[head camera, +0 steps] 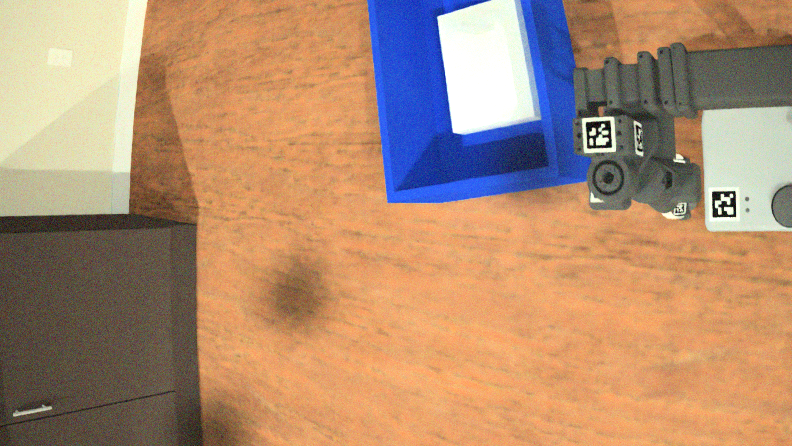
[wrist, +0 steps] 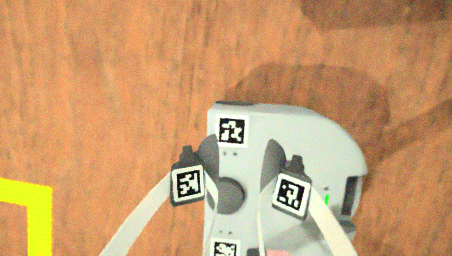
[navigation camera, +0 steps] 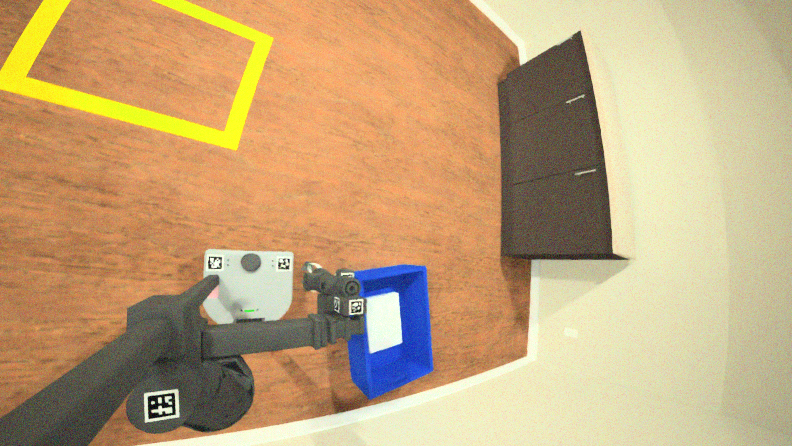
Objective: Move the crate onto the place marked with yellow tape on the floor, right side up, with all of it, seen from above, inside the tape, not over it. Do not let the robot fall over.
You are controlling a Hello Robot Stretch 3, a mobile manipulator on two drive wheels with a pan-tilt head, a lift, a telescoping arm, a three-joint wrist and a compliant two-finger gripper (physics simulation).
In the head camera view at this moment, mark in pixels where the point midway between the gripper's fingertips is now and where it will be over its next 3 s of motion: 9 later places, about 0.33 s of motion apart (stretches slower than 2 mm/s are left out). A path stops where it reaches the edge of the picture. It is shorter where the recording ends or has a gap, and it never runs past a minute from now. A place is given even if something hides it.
My gripper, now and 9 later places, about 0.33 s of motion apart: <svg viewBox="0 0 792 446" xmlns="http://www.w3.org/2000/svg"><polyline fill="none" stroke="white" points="685,188 681,188 666,189 642,189 614,190 585,190 557,191 530,192 503,193 478,193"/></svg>
